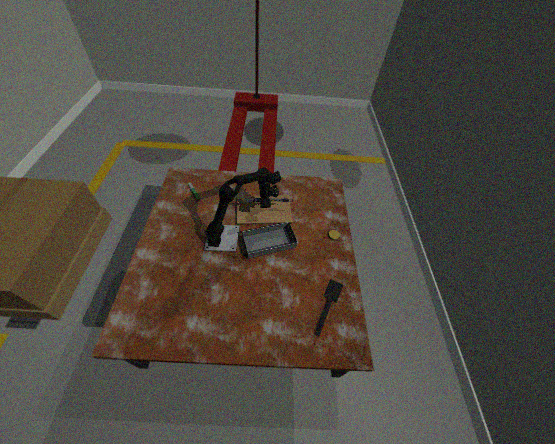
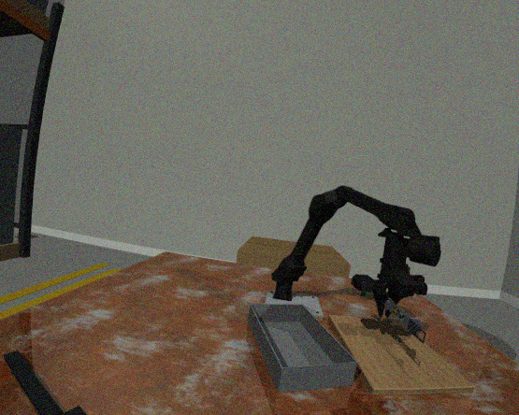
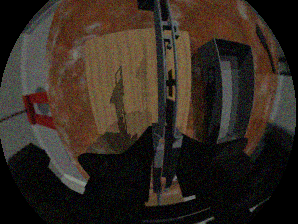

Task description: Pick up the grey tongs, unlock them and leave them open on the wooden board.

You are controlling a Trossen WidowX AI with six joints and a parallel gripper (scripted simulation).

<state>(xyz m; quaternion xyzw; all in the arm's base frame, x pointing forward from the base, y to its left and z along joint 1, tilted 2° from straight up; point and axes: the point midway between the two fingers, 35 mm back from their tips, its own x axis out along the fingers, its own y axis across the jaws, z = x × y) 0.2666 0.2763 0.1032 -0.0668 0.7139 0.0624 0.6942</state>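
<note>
Now: gripper tip 9 cm above the wooden board, 3 cm to the right of it and 1 cm past it. Round my gripper tip: yellow disc (46 cm ahead, 11 cm to the right, 8 cm below); grey roasting tin (22 cm to the right, 7 cm below, 6 cm ahead); black spatula (56 cm to the right, 42 cm ahead, 9 cm below).
</note>
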